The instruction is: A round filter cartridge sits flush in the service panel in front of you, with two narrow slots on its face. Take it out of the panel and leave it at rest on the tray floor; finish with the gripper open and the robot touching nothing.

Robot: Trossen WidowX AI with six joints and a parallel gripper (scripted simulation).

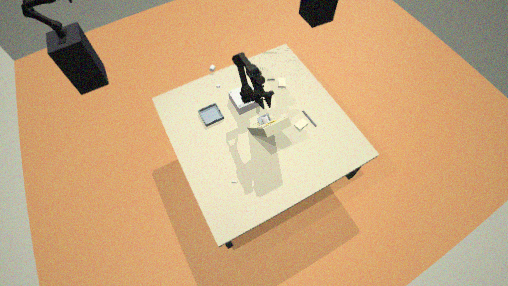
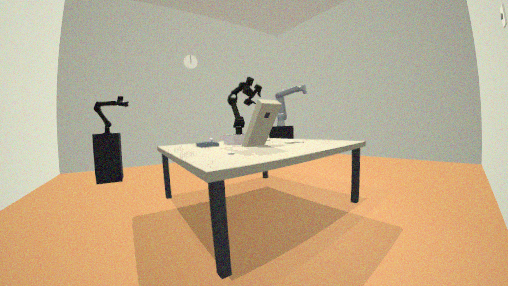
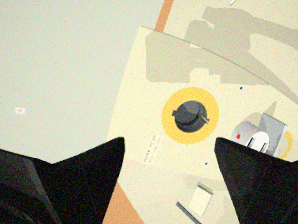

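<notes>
Right now the white round filter cartridge is 15 cm below my gripper tip and 2 cm behind it. The rest, counted from my gripper tip: service panel: 18 cm below, 3 cm ahead; blue-grey tray: 35 cm behind, 34 cm below, 29 cm to the right.
</notes>
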